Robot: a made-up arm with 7 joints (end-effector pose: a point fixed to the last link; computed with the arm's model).
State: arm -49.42 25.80 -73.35 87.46 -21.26 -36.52 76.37
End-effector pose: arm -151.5 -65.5 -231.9 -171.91 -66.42 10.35
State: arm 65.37 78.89 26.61 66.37 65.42 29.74 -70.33
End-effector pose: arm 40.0 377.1 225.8 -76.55 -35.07 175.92
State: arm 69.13 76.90 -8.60 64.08 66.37 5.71 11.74
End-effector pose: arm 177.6 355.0 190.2 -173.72 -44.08 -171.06
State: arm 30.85 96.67 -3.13 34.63 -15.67 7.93 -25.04
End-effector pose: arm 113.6 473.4 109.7 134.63 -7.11 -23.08
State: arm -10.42 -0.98 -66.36 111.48 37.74 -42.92 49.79
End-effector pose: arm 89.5 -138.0 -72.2 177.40 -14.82 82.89
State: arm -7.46 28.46 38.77 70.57 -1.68 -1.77 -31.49
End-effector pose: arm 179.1 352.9 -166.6 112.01 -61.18 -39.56
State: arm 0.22 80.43 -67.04 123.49 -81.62 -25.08 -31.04
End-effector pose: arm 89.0 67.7 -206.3 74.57 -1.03 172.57
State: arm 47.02 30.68 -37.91 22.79 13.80 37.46 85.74
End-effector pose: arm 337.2 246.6 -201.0 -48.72 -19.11 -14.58
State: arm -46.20 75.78 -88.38 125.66 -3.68 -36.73 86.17
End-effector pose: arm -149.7 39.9 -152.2 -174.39 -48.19 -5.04
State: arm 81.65 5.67 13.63 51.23 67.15 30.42 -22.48
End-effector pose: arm 347.6 175.9 156.5 -103.02 -23.64 88.51
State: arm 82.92 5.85 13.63 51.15 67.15 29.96 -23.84
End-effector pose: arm 344.0 176.9 164.0 -103.13 -23.40 89.59
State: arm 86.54 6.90 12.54 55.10 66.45 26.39 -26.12
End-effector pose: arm 317.5 179.5 198.2 -109.90 -22.69 97.92
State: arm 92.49 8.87 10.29 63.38 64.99 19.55 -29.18
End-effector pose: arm 258.8 179.8 249.9 -123.19 -17.58 112.18
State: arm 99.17 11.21 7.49 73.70 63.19 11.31 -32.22
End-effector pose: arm 179.1 172.8 290.1 -137.22 -6.16 124.51
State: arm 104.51 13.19 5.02 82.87 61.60 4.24 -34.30
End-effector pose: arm 108.3 160.6 304.7 -148.05 6.31 130.41
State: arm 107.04 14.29 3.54 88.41 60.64 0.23 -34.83
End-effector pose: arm 70.2 151.1 304.3 -154.65 13.70 131.91
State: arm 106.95 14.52 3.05 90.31 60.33 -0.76 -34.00
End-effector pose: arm 62.6 147.2 302.0 -157.26 15.22 132.19
